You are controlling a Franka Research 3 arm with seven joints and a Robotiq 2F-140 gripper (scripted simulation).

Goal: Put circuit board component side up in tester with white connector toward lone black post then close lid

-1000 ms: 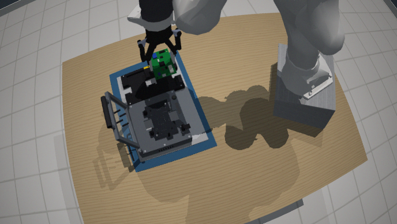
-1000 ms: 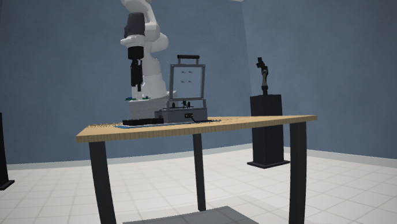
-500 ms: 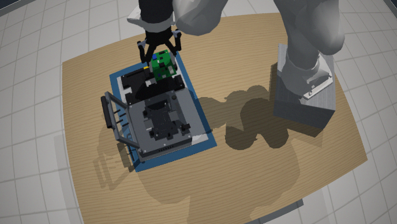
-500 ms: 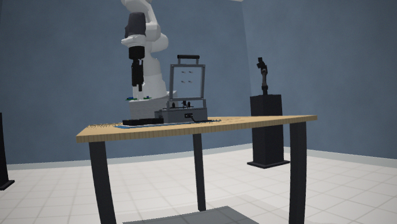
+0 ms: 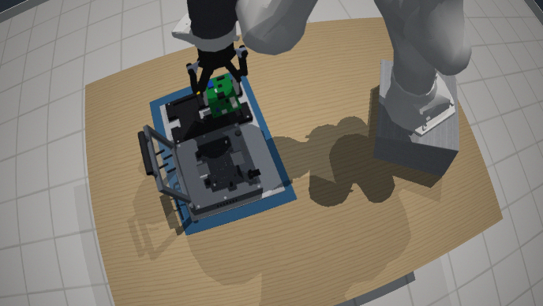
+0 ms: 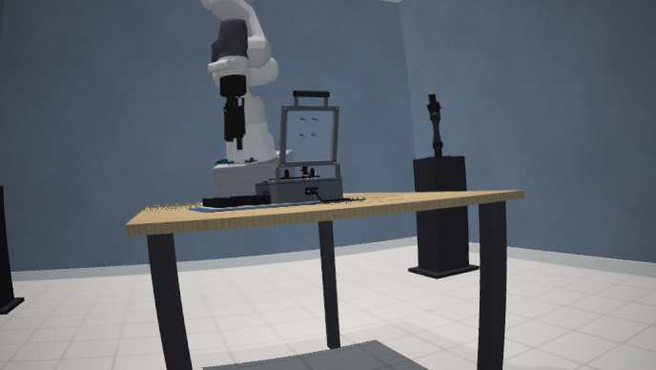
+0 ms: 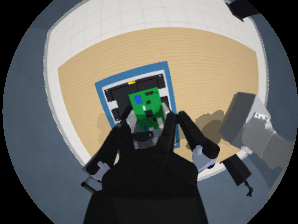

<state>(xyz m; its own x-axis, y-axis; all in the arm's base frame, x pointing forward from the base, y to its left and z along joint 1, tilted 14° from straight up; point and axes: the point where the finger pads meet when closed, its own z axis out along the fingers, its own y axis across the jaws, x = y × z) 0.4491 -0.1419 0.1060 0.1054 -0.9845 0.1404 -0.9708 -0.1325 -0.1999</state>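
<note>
My gripper is now 3 cm past the black post, 20 cm to the right of it and 5 cm above it. The rest, counted from my hand: green circuit board 2 cm below; then see-through lid 16 cm ahead, 16 cm to the left, 4 cm above.
</note>
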